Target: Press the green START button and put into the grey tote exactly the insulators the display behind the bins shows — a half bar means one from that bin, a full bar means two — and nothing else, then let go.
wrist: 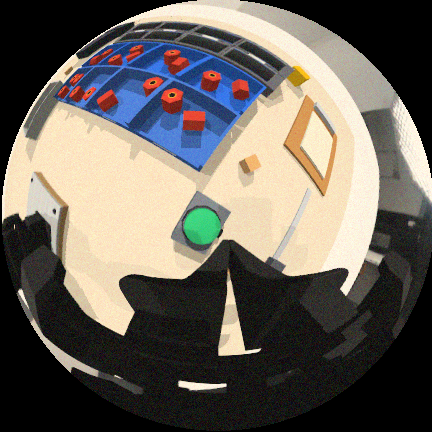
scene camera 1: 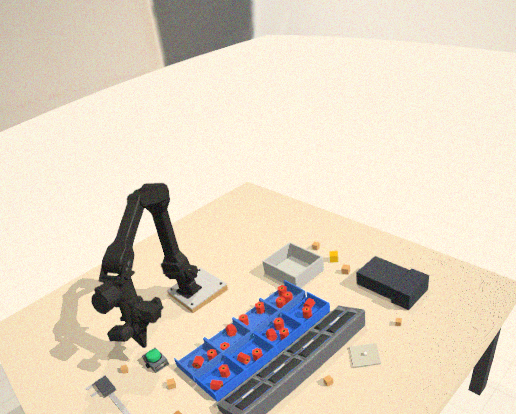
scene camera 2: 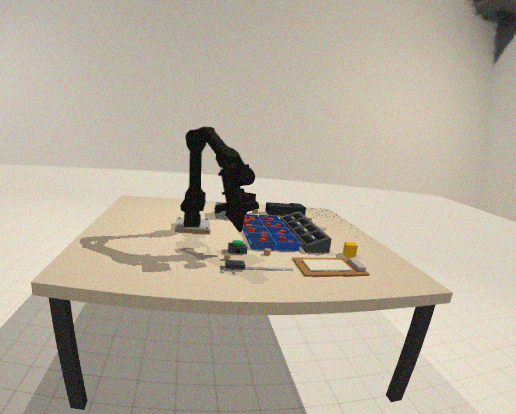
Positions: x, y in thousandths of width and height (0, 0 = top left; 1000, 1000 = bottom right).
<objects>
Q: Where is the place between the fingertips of my gripper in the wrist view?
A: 524, 566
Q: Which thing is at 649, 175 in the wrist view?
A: A dark display.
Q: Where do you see a black box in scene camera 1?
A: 784, 694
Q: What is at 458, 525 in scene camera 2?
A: My gripper.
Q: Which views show my gripper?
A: The wrist view, scene camera 1 and scene camera 2: all of them.
</objects>
